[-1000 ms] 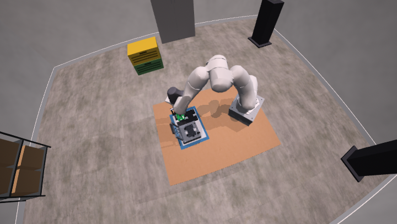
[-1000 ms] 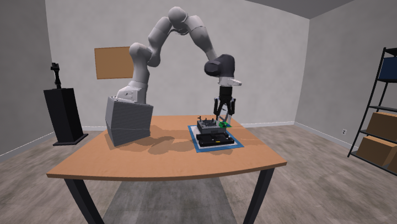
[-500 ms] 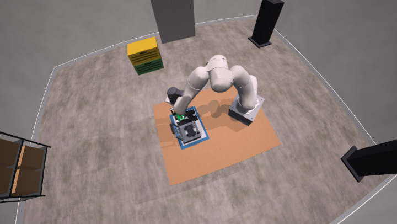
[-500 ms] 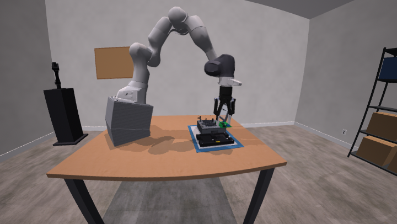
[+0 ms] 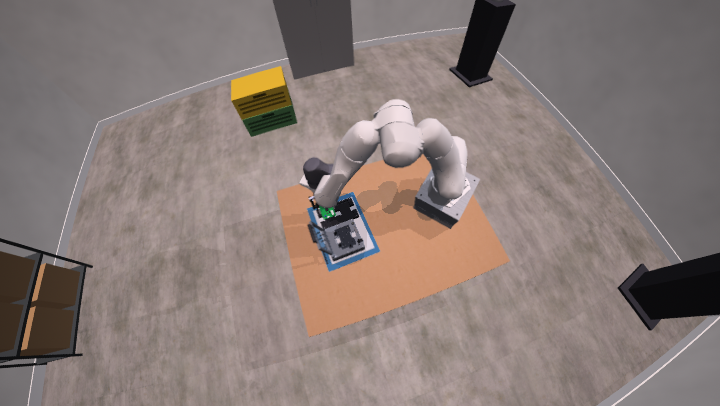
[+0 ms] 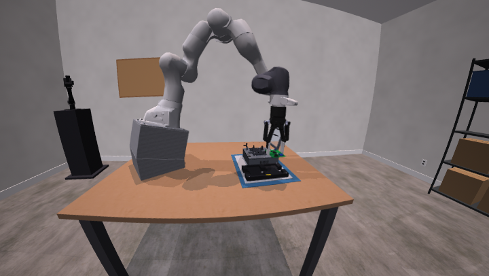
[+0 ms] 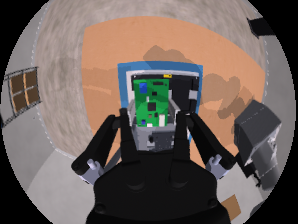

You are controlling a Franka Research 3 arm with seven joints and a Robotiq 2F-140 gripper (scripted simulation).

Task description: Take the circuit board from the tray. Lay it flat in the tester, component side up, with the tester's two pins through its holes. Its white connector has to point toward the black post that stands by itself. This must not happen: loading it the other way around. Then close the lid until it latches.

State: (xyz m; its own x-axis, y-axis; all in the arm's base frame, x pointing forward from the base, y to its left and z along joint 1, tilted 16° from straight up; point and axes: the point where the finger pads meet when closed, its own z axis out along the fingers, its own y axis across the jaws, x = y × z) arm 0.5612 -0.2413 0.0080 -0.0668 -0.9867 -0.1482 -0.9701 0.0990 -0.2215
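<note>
Now: the tester lid 160 mm to the left of my hand, 100 mm ahead of it and 40 mm above it. Round my hand: green circuit board (20 mm below).
</note>
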